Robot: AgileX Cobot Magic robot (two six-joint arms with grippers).
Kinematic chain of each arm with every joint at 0, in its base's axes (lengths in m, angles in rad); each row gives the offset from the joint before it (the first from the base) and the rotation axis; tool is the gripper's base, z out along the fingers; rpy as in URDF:
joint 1: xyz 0 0 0.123 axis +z
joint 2: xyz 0 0 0 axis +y
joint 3: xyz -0.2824 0 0.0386 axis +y
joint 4: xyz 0.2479 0 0.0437 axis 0.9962 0 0.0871
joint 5: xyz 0 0 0 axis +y
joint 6: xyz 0.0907 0 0.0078 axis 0.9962 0 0.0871
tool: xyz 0 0 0 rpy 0 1.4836 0
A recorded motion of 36 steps. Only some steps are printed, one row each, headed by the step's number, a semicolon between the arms.
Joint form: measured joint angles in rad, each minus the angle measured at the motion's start. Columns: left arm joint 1, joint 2, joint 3, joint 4, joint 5, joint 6; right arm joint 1, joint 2, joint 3, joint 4, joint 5, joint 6.
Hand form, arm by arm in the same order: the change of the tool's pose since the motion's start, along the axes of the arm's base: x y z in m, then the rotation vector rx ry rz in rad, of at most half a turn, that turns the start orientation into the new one. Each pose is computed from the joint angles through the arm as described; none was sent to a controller.
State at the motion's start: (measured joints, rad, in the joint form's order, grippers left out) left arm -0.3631 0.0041 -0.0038 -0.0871 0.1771 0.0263; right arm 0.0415 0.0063 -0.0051 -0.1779 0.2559 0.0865
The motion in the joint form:
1: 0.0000 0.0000 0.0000 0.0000 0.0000 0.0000; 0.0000 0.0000 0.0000 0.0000 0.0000 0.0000
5: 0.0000 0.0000 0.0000 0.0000 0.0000 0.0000; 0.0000 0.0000 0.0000 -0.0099 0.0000 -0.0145
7: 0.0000 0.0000 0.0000 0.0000 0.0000 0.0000; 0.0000 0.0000 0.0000 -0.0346 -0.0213 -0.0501
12: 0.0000 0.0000 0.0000 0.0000 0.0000 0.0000; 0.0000 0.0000 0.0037 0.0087 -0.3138 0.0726
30: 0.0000 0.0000 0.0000 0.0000 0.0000 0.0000; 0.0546 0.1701 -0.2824 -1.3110 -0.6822 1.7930
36: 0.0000 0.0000 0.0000 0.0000 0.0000 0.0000; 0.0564 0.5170 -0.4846 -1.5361 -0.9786 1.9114
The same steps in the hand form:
1: 0.0000 0.0000 0.0000 0.0000 0.0000 0.0000; 0.0000 0.0000 0.0000 0.0000 0.0000 0.0000
5: 0.0000 0.0000 0.0000 0.0000 0.0000 0.0000; 0.0000 -0.0002 0.0000 -0.0242 -0.0003 0.0015
7: 0.0000 0.0000 0.0000 0.0000 0.0000 0.0000; 0.0003 -0.0004 0.0020 -0.0834 -0.0220 0.0089
12: 0.0000 0.0000 0.0000 0.0000 0.0000 0.0000; 0.0004 0.0050 0.0268 0.0896 -0.3031 0.0537
30: 0.0000 0.0000 0.0000 0.0000 0.0000 0.0000; -0.0084 0.0439 0.1092 0.4855 -0.2622 0.5315
36: 0.0000 0.0000 0.0000 0.0000 0.0000 0.0000; 0.0308 0.0701 0.1364 0.3982 0.0473 0.7647

